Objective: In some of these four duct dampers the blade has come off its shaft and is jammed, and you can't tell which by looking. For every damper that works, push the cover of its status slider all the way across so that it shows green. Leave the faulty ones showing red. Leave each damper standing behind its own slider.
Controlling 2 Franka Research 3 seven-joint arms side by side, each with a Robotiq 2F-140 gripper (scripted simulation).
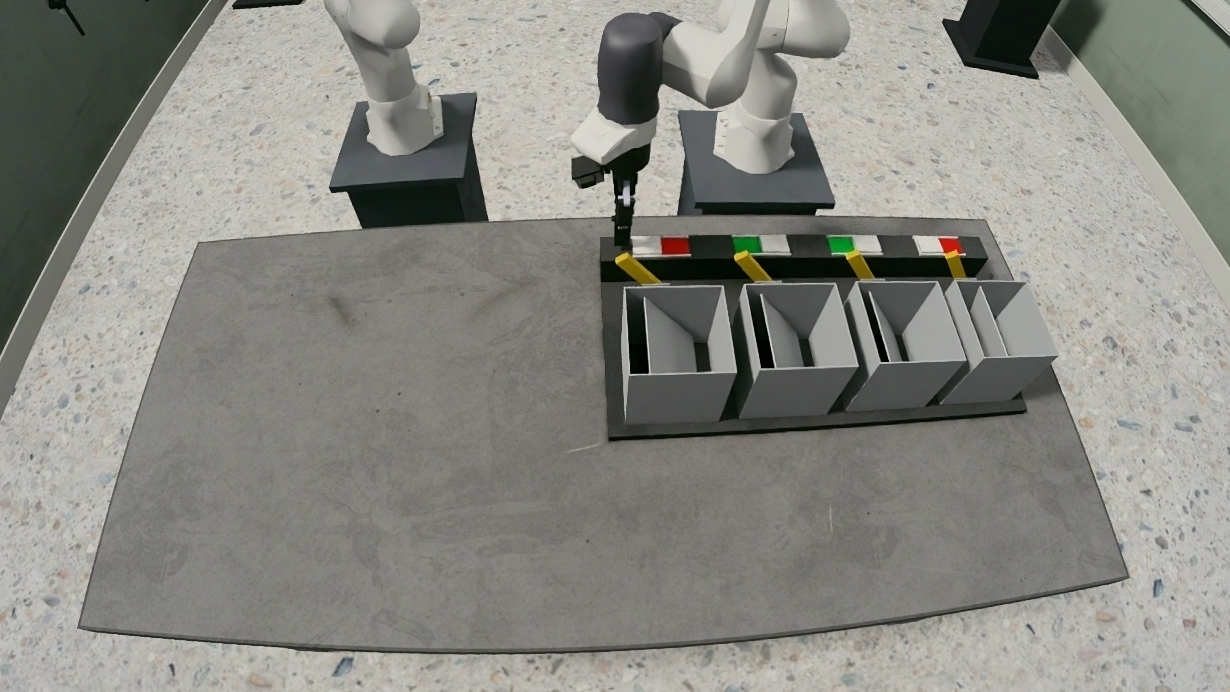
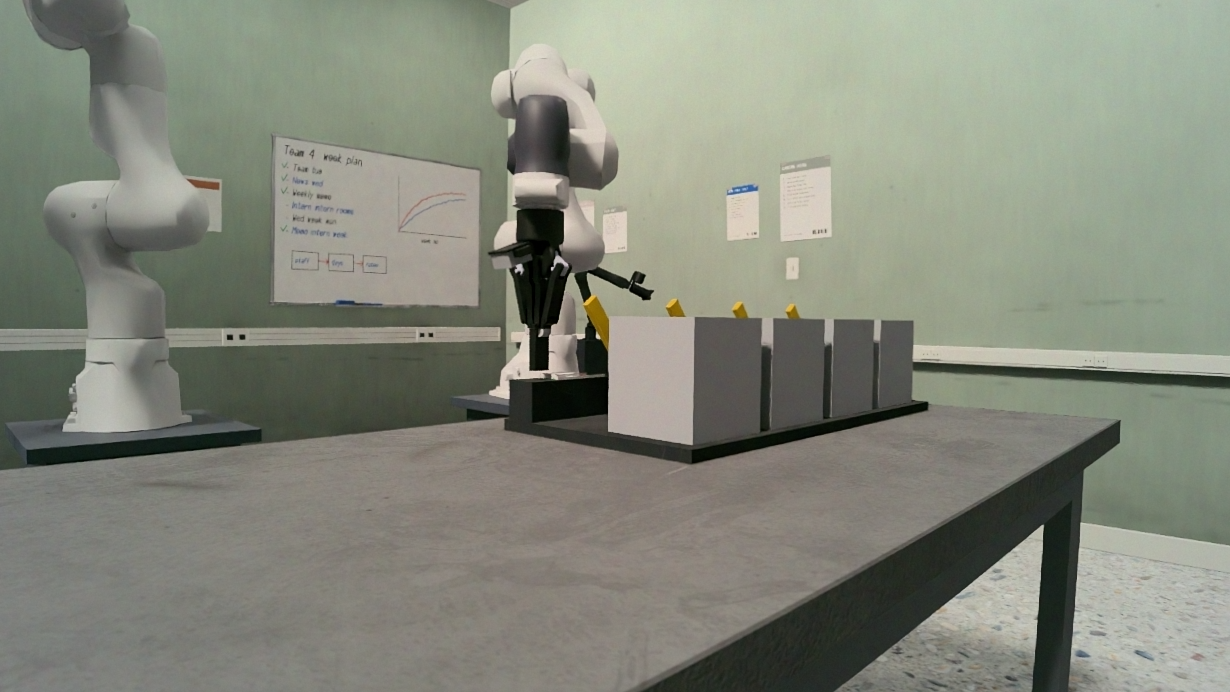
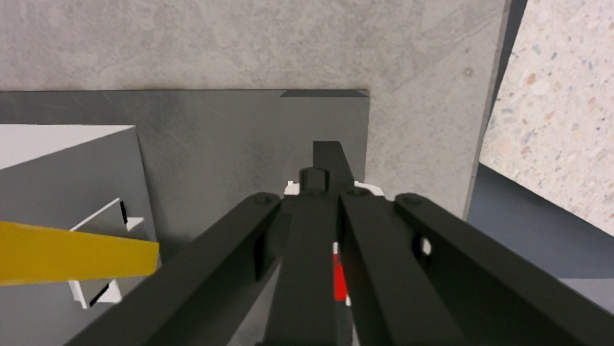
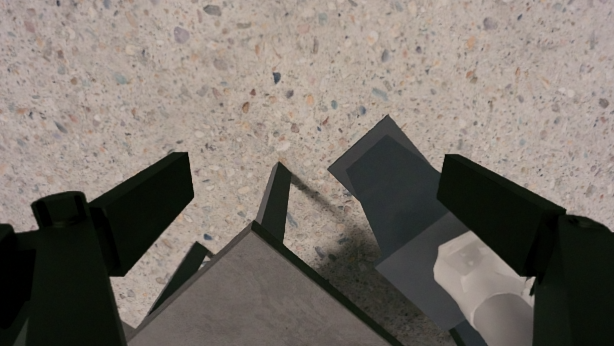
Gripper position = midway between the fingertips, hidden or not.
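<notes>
Damper (image 2: 691, 380). Damper (image 1: 997, 375). My right gripper (image 4: 316, 175). My left gripper (image 2: 538, 370), (image 1: 621, 242), (image 3: 325, 162).
</notes>
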